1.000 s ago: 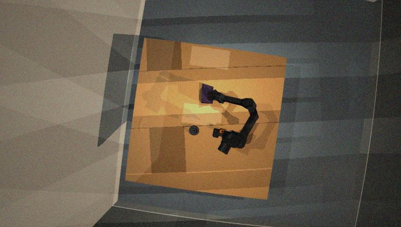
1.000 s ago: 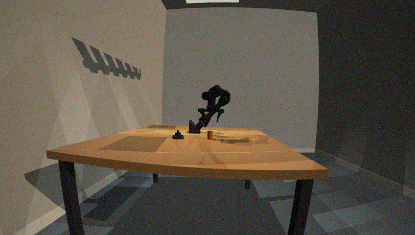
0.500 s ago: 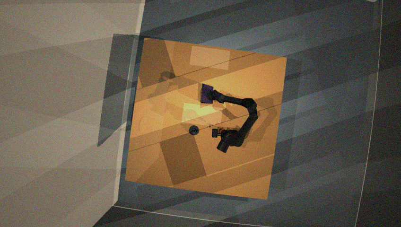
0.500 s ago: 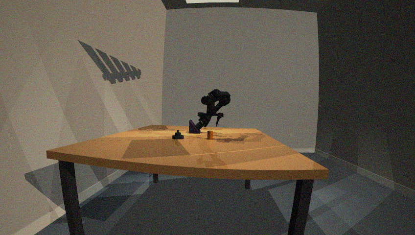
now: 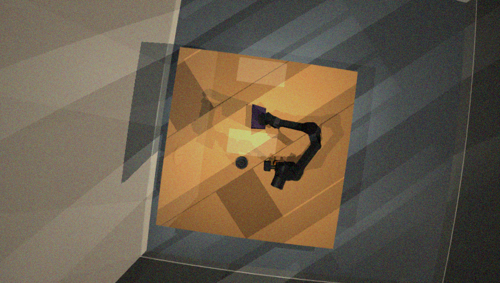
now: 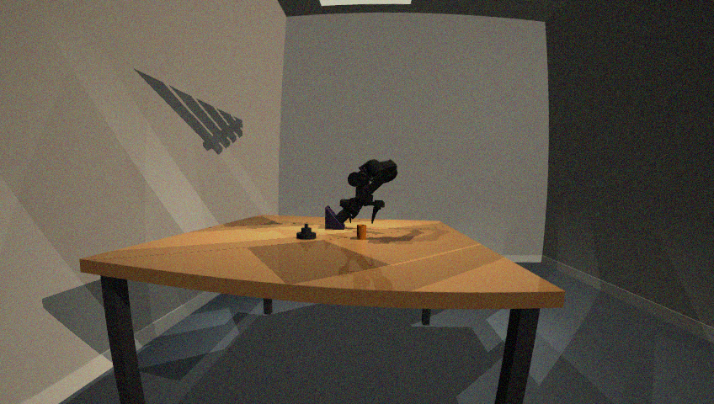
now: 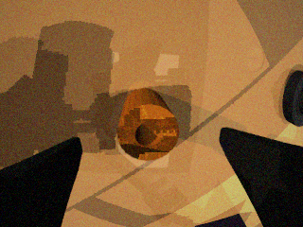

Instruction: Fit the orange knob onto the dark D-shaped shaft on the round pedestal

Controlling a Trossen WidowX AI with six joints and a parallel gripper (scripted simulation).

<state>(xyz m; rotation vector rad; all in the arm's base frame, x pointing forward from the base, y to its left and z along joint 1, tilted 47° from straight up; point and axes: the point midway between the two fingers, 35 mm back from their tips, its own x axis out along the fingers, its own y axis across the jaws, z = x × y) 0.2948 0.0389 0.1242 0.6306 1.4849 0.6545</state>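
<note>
Right now my gripper tip is 4 cm above the orange knob. Round my gripper tip: dark round pedestal 24 cm to the right, 4 cm below, 1 cm ahead.
</note>
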